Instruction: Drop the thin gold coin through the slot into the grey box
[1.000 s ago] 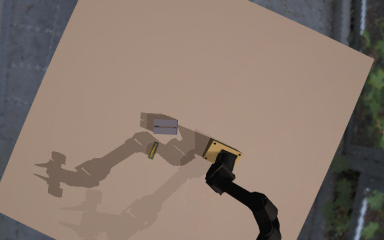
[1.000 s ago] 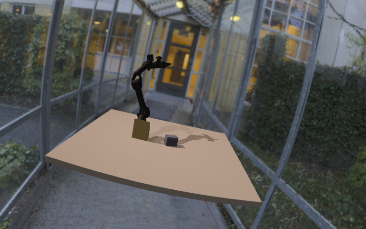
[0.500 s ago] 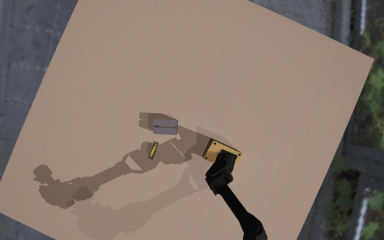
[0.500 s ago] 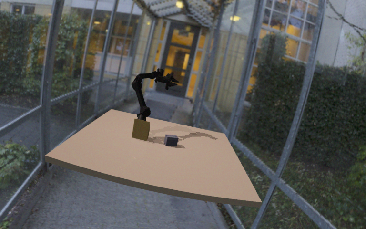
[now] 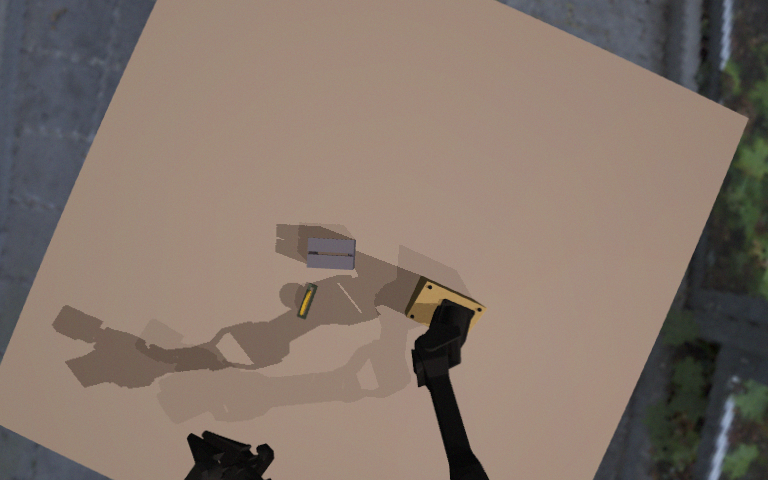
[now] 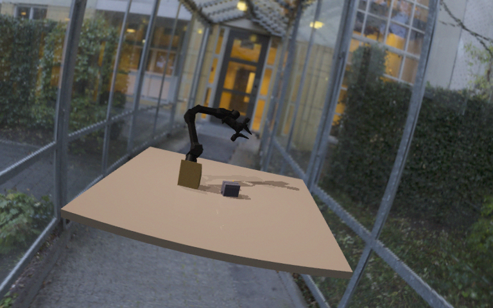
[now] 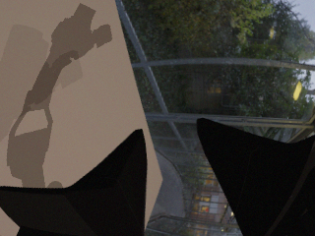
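The gold coin is 28 cm below my gripper tip, 22 cm to the right of it and 6 cm behind it.
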